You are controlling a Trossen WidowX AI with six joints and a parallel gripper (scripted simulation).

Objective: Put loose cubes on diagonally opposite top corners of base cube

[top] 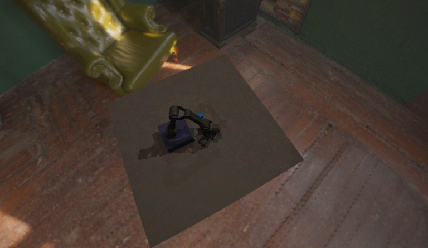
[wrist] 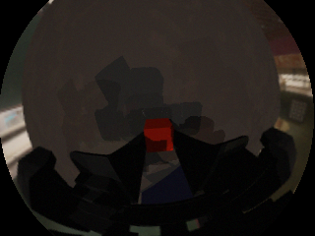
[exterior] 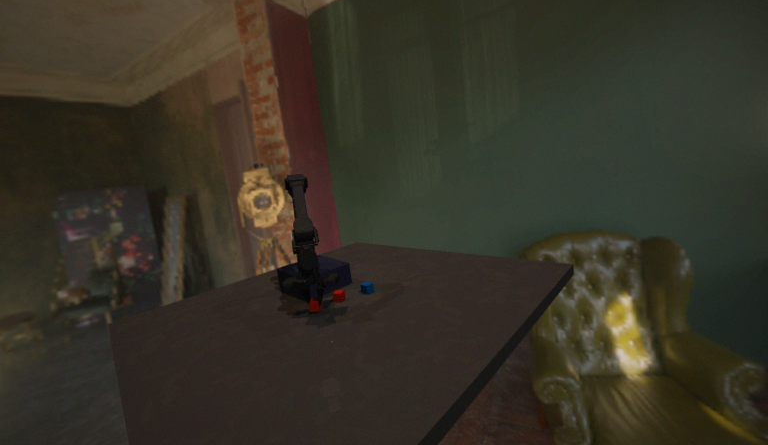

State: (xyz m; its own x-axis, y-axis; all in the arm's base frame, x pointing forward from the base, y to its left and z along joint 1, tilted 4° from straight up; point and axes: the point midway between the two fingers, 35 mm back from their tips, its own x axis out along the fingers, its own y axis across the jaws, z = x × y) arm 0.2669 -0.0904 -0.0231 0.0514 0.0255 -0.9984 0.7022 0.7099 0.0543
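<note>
Right now my gripper tip is 210 mm to the right of the blue cube, 10 mm short of it and 10 mm above it.
</note>
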